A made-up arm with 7 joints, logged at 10 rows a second.
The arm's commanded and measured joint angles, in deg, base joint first. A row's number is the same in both.
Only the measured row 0 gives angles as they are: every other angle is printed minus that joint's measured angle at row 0.
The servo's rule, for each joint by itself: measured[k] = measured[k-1] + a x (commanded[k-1-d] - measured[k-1]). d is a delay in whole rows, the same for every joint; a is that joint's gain. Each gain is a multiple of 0.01, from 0.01 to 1. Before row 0 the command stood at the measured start. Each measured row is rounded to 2 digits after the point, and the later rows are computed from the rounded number. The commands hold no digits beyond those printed.
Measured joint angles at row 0: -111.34 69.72 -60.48 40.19 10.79 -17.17 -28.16
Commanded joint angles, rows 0 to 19: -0.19 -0.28 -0.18 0.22 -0.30 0.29 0.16; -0.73 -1.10 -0.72 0.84 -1.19 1.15 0.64; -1.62 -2.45 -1.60 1.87 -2.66 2.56 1.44; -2.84 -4.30 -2.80 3.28 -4.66 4.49 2.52; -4.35 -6.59 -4.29 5.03 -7.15 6.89 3.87; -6.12 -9.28 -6.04 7.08 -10.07 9.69 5.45; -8.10 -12.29 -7.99 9.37 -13.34 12.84 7.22; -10.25 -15.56 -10.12 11.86 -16.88 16.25 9.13; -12.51 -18.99 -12.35 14.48 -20.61 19.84 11.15; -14.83 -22.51 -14.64 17.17 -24.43 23.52 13.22; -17.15 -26.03 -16.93 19.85 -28.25 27.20 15.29; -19.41 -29.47 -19.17 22.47 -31.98 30.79 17.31; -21.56 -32.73 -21.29 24.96 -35.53 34.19 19.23; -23.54 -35.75 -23.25 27.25 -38.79 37.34 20.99; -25.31 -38.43 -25.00 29.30 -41.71 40.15 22.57; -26.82 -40.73 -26.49 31.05 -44.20 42.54 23.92; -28.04 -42.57 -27.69 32.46 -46.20 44.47 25.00; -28.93 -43.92 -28.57 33.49 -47.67 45.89 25.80; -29.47 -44.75 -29.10 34.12 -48.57 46.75 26.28; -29.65 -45.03 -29.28 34.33 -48.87 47.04 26.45
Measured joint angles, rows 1 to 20: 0.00 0.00 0.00 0.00 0.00 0.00 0.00; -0.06 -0.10 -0.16 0.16 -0.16 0.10 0.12; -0.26 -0.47 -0.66 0.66 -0.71 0.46 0.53; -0.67 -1.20 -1.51 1.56 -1.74 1.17 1.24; -1.32 -2.35 -2.67 2.83 -3.29 2.30 2.24; -2.23 -3.92 -4.13 4.46 -5.34 3.86 3.51; -3.40 -5.90 -5.85 6.40 -7.85 5.84 5.02; -4.81 -8.26 -7.78 8.60 -10.76 8.22 6.74; -6.44 -10.96 -9.89 11.01 -14.00 10.95 8.60; -8.26 -13.93 -12.10 13.58 -17.50 13.97 10.59; -10.23 -17.10 -14.39 16.24 -21.17 17.22 12.64; -12.31 -20.40 -16.68 18.91 -24.92 20.61 14.71; -14.44 -23.76 -18.92 21.54 -28.66 24.07 16.74; -16.58 -27.08 -21.05 24.07 -32.30 27.51 18.68; -18.67 -30.29 -23.03 26.42 -35.74 30.85 20.48; -20.66 -33.30 -24.80 28.55 -38.90 34.01 22.11; -22.51 -36.05 -26.32 30.40 -41.71 36.91 23.52; -24.17 -38.46 -27.55 31.92 -44.09 39.48 24.67; -25.60 -40.48 -28.47 33.08 -45.99 41.66 25.55; -26.76 -42.06 -29.04 33.85 -47.36 43.39 26.12
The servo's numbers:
d 1
a 0.30 0.37 0.90 0.74 0.53 0.34 0.78

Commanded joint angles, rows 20 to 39: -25.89 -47.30 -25.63 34.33 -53.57 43.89 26.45; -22.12 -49.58 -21.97 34.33 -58.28 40.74 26.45; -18.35 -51.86 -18.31 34.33 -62.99 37.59 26.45; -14.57 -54.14 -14.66 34.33 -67.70 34.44 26.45; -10.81 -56.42 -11.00 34.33 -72.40 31.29 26.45; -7.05 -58.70 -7.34 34.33 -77.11 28.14 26.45; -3.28 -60.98 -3.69 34.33 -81.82 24.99 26.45; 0.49 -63.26 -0.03 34.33 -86.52 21.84 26.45; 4.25 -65.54 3.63 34.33 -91.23 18.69 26.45; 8.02 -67.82 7.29 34.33 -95.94 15.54 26.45; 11.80 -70.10 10.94 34.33 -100.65 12.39 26.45; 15.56 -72.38 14.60 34.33 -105.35 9.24 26.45; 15.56 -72.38 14.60 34.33 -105.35 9.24 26.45; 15.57 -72.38 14.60 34.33 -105.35 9.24 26.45; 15.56 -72.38 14.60 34.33 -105.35 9.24 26.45; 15.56 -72.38 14.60 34.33 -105.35 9.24 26.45; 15.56 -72.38 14.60 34.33 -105.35 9.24 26.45; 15.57 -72.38 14.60 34.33 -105.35 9.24 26.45; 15.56 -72.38 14.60 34.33 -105.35 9.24 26.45; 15.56 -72.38 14.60 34.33 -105.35 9.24 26.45
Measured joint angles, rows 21 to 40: -27.63 -43.16 -29.26 34.21 -48.16 44.63 26.38; -27.11 -44.69 -25.99 34.30 -51.03 44.38 26.43; -25.61 -46.50 -22.37 34.32 -54.87 43.14 26.45; -23.43 -48.48 -18.72 34.33 -59.17 41.25 26.45; -20.77 -50.57 -15.07 34.33 -63.69 38.93 26.45; -17.78 -52.73 -11.41 34.33 -68.31 36.33 26.45; -14.56 -54.94 -7.75 34.33 -72.97 33.55 26.45; -11.18 -57.17 -4.10 34.33 -77.66 30.64 26.45; -7.68 -59.42 -0.44 34.33 -82.36 27.65 26.45; -4.10 -61.68 3.22 34.33 -87.06 24.60 26.45; -0.46 -63.95 6.88 34.33 -91.77 21.52 26.45; 3.22 -66.23 10.53 34.33 -96.48 18.42 26.45; 6.92 -68.51 14.19 34.33 -101.18 15.30 26.45; 9.51 -69.94 14.56 34.33 -103.39 13.24 26.45; 11.33 -70.84 14.60 34.33 -104.43 11.88 26.45; 12.60 -71.41 14.60 34.33 -104.92 10.98 26.45; 13.49 -71.77 14.60 34.33 -105.15 10.39 26.45; 14.11 -72.00 14.60 34.33 -105.26 10.00 26.45; 14.55 -72.14 14.60 34.33 -105.31 9.74 26.45; 14.85 -72.23 14.60 34.33 -105.33 9.57 26.45
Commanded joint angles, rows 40 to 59: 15.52 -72.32 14.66 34.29 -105.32 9.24 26.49; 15.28 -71.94 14.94 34.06 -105.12 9.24 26.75; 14.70 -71.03 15.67 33.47 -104.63 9.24 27.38; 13.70 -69.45 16.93 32.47 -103.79 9.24 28.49; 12.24 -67.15 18.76 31.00 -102.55 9.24 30.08; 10.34 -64.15 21.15 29.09 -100.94 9.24 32.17; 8.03 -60.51 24.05 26.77 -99.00 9.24 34.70; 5.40 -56.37 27.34 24.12 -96.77 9.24 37.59; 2.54 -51.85 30.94 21.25 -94.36 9.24 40.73; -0.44 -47.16 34.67 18.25 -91.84 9.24 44.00; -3.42 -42.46 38.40 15.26 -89.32 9.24 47.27; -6.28 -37.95 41.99 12.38 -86.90 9.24 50.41; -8.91 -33.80 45.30 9.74 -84.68 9.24 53.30; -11.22 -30.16 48.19 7.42 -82.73 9.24 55.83; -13.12 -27.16 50.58 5.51 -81.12 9.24 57.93; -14.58 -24.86 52.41 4.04 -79.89 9.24 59.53; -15.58 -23.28 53.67 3.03 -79.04 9.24 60.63; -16.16 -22.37 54.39 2.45 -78.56 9.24 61.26; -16.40 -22.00 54.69 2.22 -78.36 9.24 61.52; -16.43 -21.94 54.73 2.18 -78.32 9.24 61.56
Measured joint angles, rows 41 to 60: 15.06 -72.29 14.60 34.33 -105.34 9.46 26.45; 15.20 -72.30 14.65 34.30 -105.33 9.39 26.48; 15.22 -72.17 14.91 34.12 -105.22 9.34 26.69; 15.06 -71.75 15.59 33.64 -104.91 9.31 27.23; 14.65 -70.90 16.80 32.77 -104.32 9.29 28.21; 13.93 -69.51 18.56 31.46 -103.38 9.27 29.67; 12.85 -67.53 20.89 29.71 -102.09 9.26 31.62; 11.40 -64.93 23.73 27.53 -100.45 9.25 34.02; 9.60 -61.76 26.98 25.01 -98.50 9.25 36.80; 7.48 -58.09 30.54 22.23 -96.31 9.25 39.87; 5.10 -54.05 34.26 19.28 -93.94 9.25 43.09; 2.54 -49.76 37.99 16.31 -91.49 9.25 46.35; -0.11 -45.39 41.59 13.40 -89.06 9.25 49.52; -2.75 -41.10 44.93 10.69 -86.74 9.25 52.47; -5.29 -37.05 47.86 8.27 -84.61 9.25 55.09; -7.64 -33.39 50.31 6.23 -82.76 9.25 57.31; -9.72 -30.23 52.20 4.61 -81.24 9.25 59.04; -11.48 -27.66 53.52 3.44 -80.07 9.25 60.28; -12.88 -25.70 54.30 2.71 -79.27 9.25 61.04; -13.94 -24.33 54.65 2.35 -78.79 9.25 61.41
